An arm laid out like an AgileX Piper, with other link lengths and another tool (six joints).
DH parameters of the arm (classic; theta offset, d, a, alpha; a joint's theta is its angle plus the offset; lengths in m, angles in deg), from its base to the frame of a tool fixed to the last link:
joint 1: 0 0.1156 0 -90
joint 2: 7.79 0 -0.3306 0
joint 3: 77.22 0 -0.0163 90
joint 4: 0 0.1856 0 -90
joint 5: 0 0 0 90
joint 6: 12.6 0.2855 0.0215 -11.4
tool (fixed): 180 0.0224 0 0
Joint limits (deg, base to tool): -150..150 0..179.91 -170..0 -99.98..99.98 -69.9..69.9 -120..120
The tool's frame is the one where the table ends.
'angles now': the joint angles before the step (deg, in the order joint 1, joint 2, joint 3, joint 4, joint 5, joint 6). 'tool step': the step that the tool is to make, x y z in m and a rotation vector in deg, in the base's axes. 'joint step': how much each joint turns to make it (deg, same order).
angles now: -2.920 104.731 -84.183 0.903 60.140 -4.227
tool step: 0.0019 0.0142 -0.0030 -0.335 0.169 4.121
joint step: 2.221 0.639 -0.218 0.160 -0.233 -2.009
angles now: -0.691 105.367 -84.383 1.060 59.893 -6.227
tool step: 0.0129 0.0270 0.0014 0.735 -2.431 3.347
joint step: 3.572 0.280 -0.050 0.750 -2.675 -0.049
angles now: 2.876 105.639 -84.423 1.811 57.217 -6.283
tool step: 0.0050 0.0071 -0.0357 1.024 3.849 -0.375
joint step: 0.136 5.730 -0.142 1.315 -1.799 0.010
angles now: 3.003 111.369 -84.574 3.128 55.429 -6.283
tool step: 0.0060 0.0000 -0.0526 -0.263 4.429 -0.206
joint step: -0.003 8.047 -0.013 0.063 -3.603 -0.003
